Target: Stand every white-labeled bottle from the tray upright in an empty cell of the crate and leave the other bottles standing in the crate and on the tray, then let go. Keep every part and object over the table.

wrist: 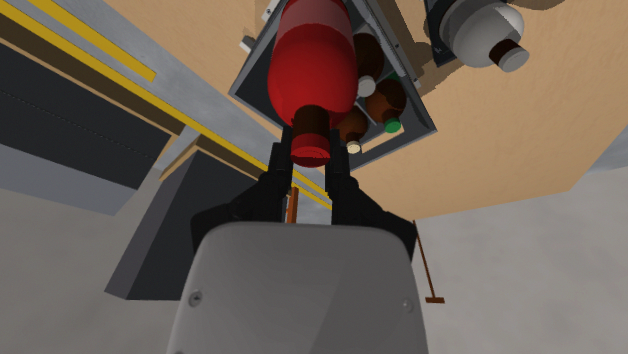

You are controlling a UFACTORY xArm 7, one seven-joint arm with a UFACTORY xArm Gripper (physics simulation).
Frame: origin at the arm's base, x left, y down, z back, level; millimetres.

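Seen in the pictures: gripper, fingertip midpoint: [310, 140].
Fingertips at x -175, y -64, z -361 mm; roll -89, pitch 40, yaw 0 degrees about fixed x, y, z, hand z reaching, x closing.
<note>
Pixels of each thing's top centre, then the offset from my fingertips to it. "spot": a spot on its surface instead. Level surfaces: height alone.
- red bottle with a red cap, middle of its top: [309, 150] dx +13, dy -29, dz +17 mm
- crate, surface spot: [395, 145] spot: dx +36, dy +132, dz -205 mm
- brown bottle with a white cap, middle of its top: [366, 88] dx +35, dy +137, dz -72 mm
- brown bottle with a green cap, middle of its top: [393, 127] dx +45, dy +137, dz -165 mm
- brown bottle with a cream cap, middle of its top: [353, 149] dx -35, dy +137, dz -176 mm
- grey-white bottle with a grey cap, middle of its top: [515, 62] dx +203, dy +140, dz -146 mm
- dark tray, surface spot: [442, 56] spot: dx +167, dy +292, dz -193 mm
- wooden table, its level: dy +300 mm
My gripper [310, 140] is shut on the neck of a red bottle with a red cap [313, 70]. A paler pinkish band shows on its upper visible part, at the top of the view. The bottle hangs in front of the crate [395, 145] and hides part of it. In the crate stand a brown bottle with a white cap [369, 57], a brown bottle with a green cap [385, 100] and a brown bottle with a cream cap [353, 125]. A grey-white bottle with a grey cap [475, 35] stands at the dark tray [442, 56] at the upper right. Labels on the standing bottles cannot be made out.
The wooden table [505, 125] extends around the crate and tray, with its edge at the lower right. A grey strip with yellow lines [190, 125] runs along the left. Dark blocks [175, 235] stand beyond it. A thin brown pole with a foot [434, 300] shows over the floor.
</note>
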